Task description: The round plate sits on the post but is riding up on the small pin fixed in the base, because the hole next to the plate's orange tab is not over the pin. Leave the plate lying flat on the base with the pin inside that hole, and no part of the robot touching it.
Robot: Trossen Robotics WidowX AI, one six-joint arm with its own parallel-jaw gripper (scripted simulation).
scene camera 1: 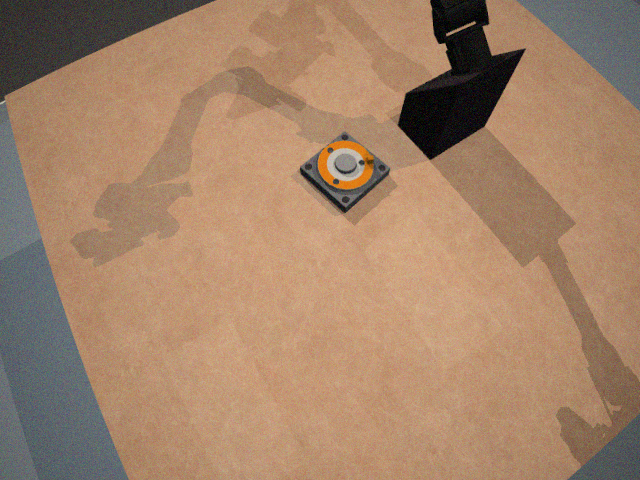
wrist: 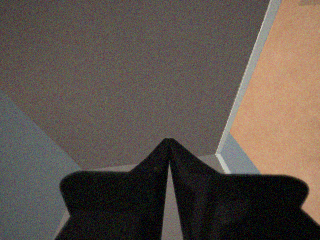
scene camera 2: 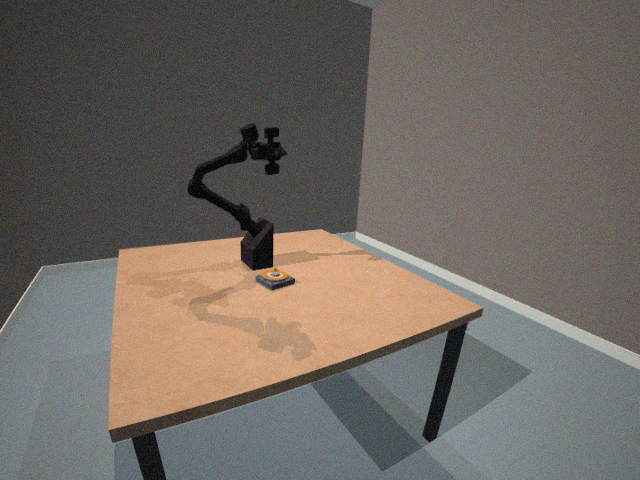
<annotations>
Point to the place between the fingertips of my gripper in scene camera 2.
286, 153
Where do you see a square base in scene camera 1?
At 345, 200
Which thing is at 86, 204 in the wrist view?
My gripper.
</annotations>
